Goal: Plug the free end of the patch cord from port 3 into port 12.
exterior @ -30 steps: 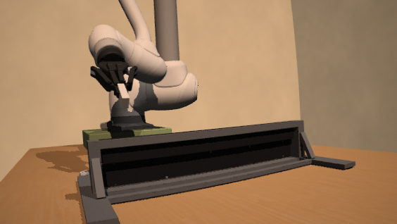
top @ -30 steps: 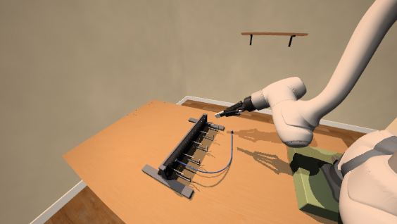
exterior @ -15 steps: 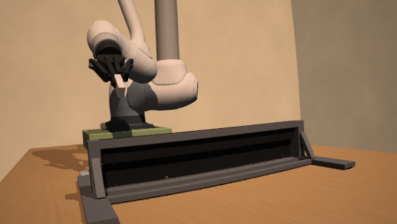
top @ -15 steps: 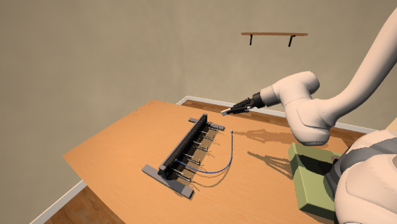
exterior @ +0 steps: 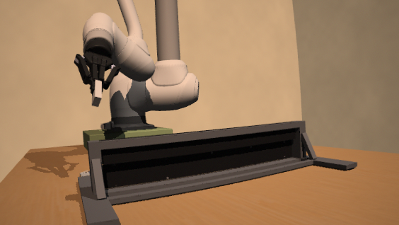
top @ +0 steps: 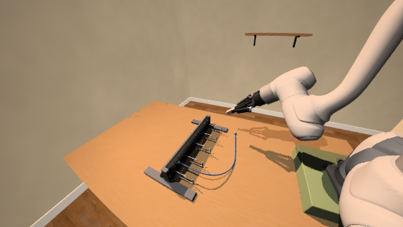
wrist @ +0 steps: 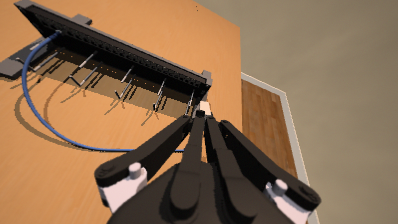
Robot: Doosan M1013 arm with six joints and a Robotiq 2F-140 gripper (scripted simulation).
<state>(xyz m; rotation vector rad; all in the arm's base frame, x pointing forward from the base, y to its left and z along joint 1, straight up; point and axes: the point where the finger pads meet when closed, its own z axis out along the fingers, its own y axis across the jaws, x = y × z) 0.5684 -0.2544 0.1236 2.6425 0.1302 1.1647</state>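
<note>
Right now the plug is 40 mm behind my hand, 40 mm to the right of it and 190 mm below it.
</note>
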